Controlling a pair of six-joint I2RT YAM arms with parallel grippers.
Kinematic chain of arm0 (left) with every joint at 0, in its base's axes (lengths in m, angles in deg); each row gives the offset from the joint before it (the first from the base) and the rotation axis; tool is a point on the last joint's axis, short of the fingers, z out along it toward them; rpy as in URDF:
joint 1: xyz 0 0 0.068 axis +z
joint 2: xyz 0.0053 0.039 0.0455 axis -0.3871 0.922 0
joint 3: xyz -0.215 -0.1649 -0.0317 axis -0.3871 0.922 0
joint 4: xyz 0.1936 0.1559 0.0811 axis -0.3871 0.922 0
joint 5: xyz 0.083 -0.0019 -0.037 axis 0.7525 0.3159 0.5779
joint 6: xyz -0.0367 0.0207 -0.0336 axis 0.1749 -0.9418 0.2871
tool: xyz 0 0 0 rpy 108.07 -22.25 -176.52
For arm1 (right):
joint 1: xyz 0 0 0.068 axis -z
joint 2: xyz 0 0.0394 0.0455 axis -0.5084 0.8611 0
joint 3: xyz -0.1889 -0.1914 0.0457 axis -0.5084 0.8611 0
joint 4: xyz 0.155 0.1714 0.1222 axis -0.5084 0.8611 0
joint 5: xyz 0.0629 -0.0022 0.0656 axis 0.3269 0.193 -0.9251
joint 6: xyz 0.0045 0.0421 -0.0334 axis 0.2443 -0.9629 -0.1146
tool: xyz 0 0 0 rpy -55.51 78.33 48.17
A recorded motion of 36 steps. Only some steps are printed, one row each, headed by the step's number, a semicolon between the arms.
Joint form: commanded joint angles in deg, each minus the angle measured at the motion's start. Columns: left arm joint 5, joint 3, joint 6, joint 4, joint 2, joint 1; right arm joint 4, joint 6, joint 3, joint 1, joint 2, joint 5.
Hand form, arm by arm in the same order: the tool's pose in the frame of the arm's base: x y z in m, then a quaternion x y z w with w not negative. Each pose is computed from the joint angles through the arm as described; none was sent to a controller.
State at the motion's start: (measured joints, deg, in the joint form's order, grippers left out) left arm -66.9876 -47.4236 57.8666 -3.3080 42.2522 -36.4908; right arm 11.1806 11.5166 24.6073 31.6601 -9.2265 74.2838
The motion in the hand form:
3: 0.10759 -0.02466 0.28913 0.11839 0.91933 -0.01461 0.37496; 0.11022 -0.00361 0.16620 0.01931 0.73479 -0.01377 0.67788
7: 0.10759 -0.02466 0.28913 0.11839 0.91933 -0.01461 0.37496; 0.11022 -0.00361 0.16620 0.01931 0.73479 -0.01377 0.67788
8: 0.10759 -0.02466 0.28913 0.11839 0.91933 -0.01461 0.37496; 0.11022 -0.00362 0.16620 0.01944 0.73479 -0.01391 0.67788
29: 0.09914 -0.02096 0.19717 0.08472 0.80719 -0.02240 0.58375; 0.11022 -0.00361 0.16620 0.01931 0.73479 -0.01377 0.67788
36: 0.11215 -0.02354 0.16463 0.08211 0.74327 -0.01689 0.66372; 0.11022 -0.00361 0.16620 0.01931 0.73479 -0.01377 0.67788
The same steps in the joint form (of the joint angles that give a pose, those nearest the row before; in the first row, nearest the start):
3: 0.59 0.18 0.52 -0.11 -0.28 -0.17; 0.52 -0.24 0.26 0.48 -0.41 -0.77
7: 0.59 0.18 0.52 -0.11 -0.28 -0.17; 0.52 -0.24 0.26 0.48 -0.41 -0.77
8: 0.59 0.18 0.52 -0.11 -0.28 -0.17; 0.52 -0.24 0.26 0.48 -0.41 -0.74
29: 2.93 32.37 0.52 -32.83 -27.17 -0.11; 0.52 -0.24 0.26 0.48 -0.41 -0.77
36: 3.47 44.89 -1.62 -53.99 -30.29 0.02; 0.52 -0.24 0.26 0.48 -0.41 -0.77

